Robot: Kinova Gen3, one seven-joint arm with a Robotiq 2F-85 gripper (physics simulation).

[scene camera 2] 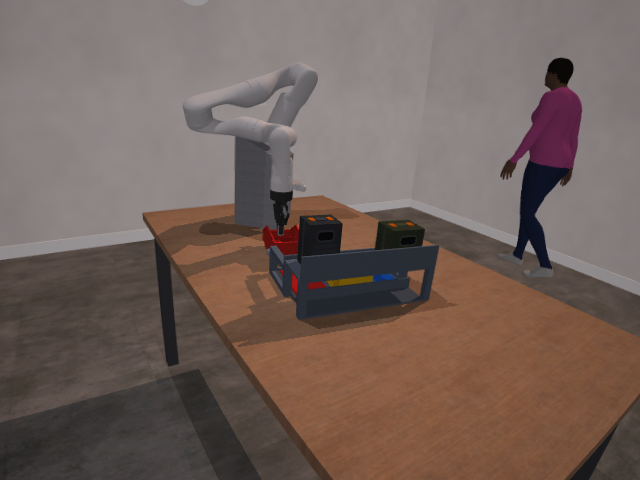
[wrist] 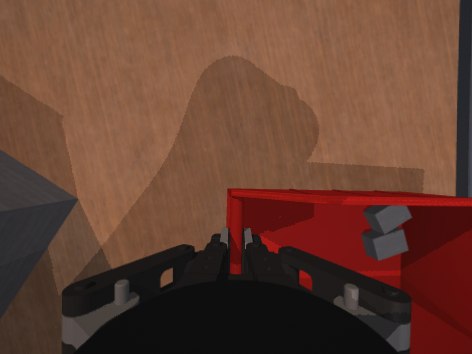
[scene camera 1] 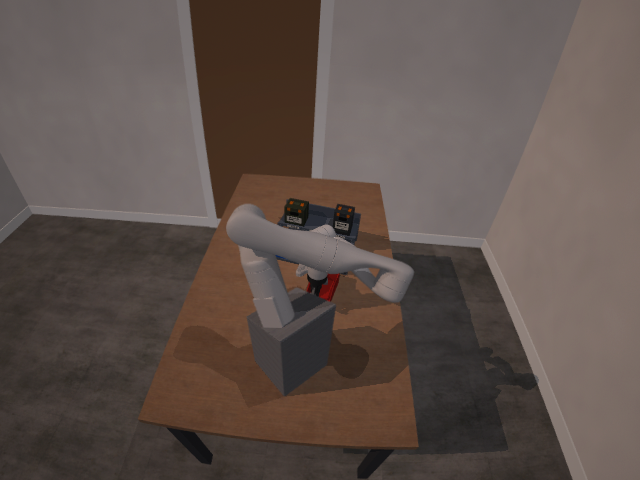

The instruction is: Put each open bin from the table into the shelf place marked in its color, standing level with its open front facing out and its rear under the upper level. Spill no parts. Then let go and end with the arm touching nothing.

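Seen in the pictures: gripper, fingertip midpoint: (scene camera 2: 280,234) (wrist: 235,239); arm's base, link origin: (scene camera 1: 279,317).
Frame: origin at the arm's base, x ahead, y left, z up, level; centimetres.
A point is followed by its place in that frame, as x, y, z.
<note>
A red open bin (scene camera 1: 333,285) {37.4, -7.8, -22.8} (scene camera 2: 289,249) {48.2, -3.3, -26.5} (wrist: 330,240) {40.2, -2.7, -30.2} is in front of the dark blue-grey shelf (scene camera 1: 321,210) {78.6, 10.0, -17.7} (scene camera 2: 361,262) {79.3, 5.6, -17.9} (wrist: 465,100) {52.1, 10.4, -30.7}. My gripper (scene camera 1: 315,293) {31.5, -2.1, -27.7} (scene camera 2: 280,232) {31.5, -2.1, -27.7} (wrist: 235,239) {31.5, -2.1, -27.7} points down and is shut on the bin's end wall, near the pedestal side. Two grey blocks (wrist: 386,231) {44.6, -1.5, -29.3} lie inside the bin. The bin's underside is hidden, so I cannot tell its height above the table. Under the shelf's upper level, red (scene camera 2: 316,284) {64.3, 0.3, -30.8}, yellow (scene camera 2: 351,281) {71.3, 7.5, -27.1} and blue (scene camera 2: 383,277) {63.9, 21.6, -30.8} surfaces show; bins and colour marks are hard to tell apart there. The arm hides much of the shelf front in scene camera 1.
A black case (scene camera 1: 344,219) {68.1, -3.7, -12.2} (scene camera 2: 320,238) {75.5, -3.8, -12.7} and a dark green case (scene camera 1: 296,211) {67.1, 19.1, -13.0} (scene camera 2: 400,236) {75.4, 18.0, -13.4} stand on the shelf top. The grey pedestal (scene camera 1: 305,351) {-2.2, -8.9, -10.0} (scene camera 2: 251,180) {10.6, -8.7, -13.1} (wrist: 30,215) {15.7, -0.4, -27.1} stands close behind the bin. A person (scene camera 2: 553,126) stands beyond the table (scene camera 1: 222,413) {-22.3, 12.5, -31.5} (scene camera 2: 413,361) {101.1, 9.3, -31.5}.
</note>
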